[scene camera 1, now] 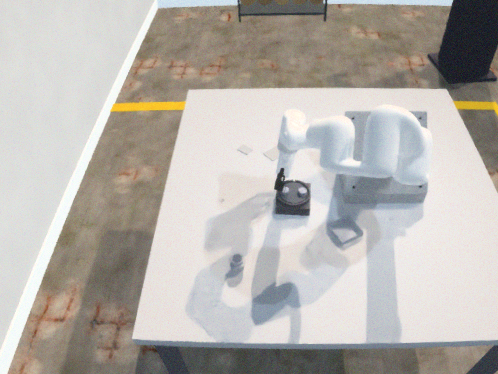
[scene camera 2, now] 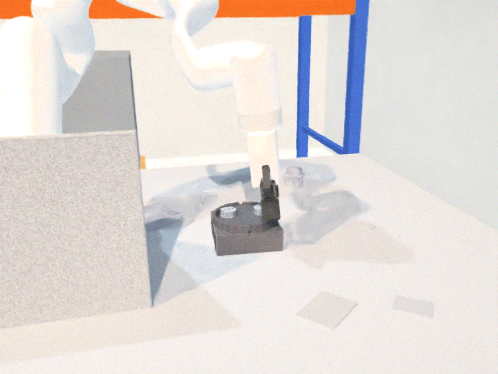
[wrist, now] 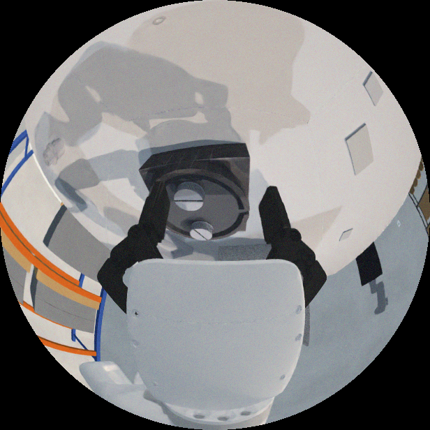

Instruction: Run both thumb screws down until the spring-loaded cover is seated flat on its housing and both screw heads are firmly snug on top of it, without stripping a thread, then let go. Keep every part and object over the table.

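Frame: origin at the arm's base, x right, y ahead, z up, level; millimetres.
Seen in the pictures: gripper, fingertip midpoint: [scene camera 1: 281, 181] [scene camera 2: 271, 208]; arm's base at its link origin: [scene camera 2: 28, 188].
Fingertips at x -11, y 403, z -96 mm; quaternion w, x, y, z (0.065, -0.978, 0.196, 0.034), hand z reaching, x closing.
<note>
Pixels of each thing's top centre, then the offset from my fingertips to it.
- dark square housing at its top centre: [scene camera 2: 245, 212] [scene camera 1: 293, 191] dz -18, dx -39, dy -39 mm
- round dark cover at its top centre: [scene camera 2: 245, 213] [scene camera 1: 293, 192] dz -19, dx -39, dy -39 mm
- outer thumb screw at its top centre: [scene camera 2: 261, 206] [scene camera 1: 284, 189] dz -7, dx -33, dy -8 mm
- inner thumb screw at its top centre: [scene camera 2: 228, 209] [scene camera 1: 302, 190] dz -8, dx -46, dy -70 mm
- hollow square frame at its top centre: [scene camera 2: 150, 212] [scene camera 1: 345, 228] dz -54, dx -201, dy -195 mm
- small round cup-like part at its top centre: [scene camera 2: 294, 168] [scene camera 1: 237, 258] dz -24, dx -296, dy +189 mm
The dark square housing [scene camera 1: 292, 210] [scene camera 2: 250, 244] carries a round dark cover [scene camera 1: 294, 196] [scene camera 2: 243, 219] [wrist: 220, 204] inside a raised ring. Two pale slotted screw heads stand on the cover: the outer thumb screw [scene camera 1: 285, 190] [scene camera 2: 257, 210] [wrist: 188, 205] and the inner thumb screw [scene camera 1: 302, 191] [scene camera 2: 228, 213] [wrist: 201, 231], nearer the robot base. Their knurled sides show; whether they are snug, or the cover flat, I cannot tell. My gripper [scene camera 1: 280, 180] [scene camera 2: 269, 197] [wrist: 215, 193] is open and empty, above the cover's outer side. In the wrist view its left finger overlaps the cover's edge beside the outer screw.
The grey robot base [scene camera 1: 385, 195] [scene camera 2: 75, 225] stands on the inner side. A hollow square frame [scene camera 1: 337, 241] and a small round cup-like part [scene camera 1: 236, 260] [scene camera 2: 294, 176] lie on the table. Two thin square tiles, one [scene camera 1: 244, 149] [scene camera 2: 414, 306] smaller than the other [scene camera 1: 271, 154] [scene camera 2: 327, 309], lie flat.
</note>
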